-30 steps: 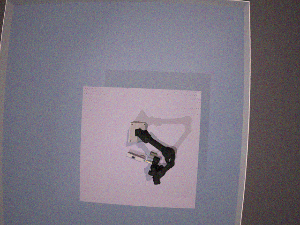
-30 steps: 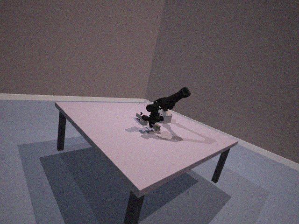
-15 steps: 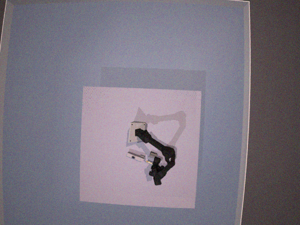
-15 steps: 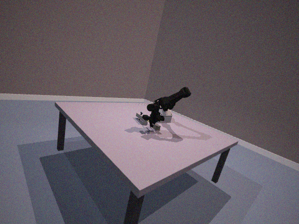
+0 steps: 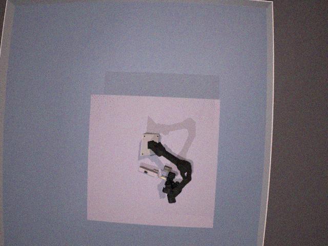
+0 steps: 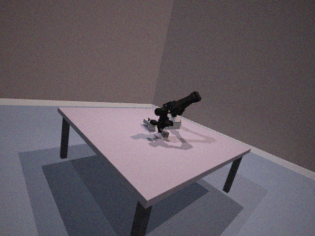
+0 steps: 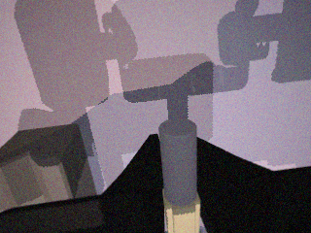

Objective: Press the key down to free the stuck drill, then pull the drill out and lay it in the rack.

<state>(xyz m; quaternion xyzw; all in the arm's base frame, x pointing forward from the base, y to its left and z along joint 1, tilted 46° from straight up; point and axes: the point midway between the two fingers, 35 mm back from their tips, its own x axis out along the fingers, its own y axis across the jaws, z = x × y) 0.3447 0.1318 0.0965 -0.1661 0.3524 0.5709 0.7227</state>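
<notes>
Right now the tan rack is 8 cm behind my gripper tip, 1 cm to the right of it and 2 cm below it. Round my gripper tip: drill: 1 cm behind, 4 cm to the right, 3 cm above; pale long fixture block: 6 cm behind, 19 cm to the right.
</notes>
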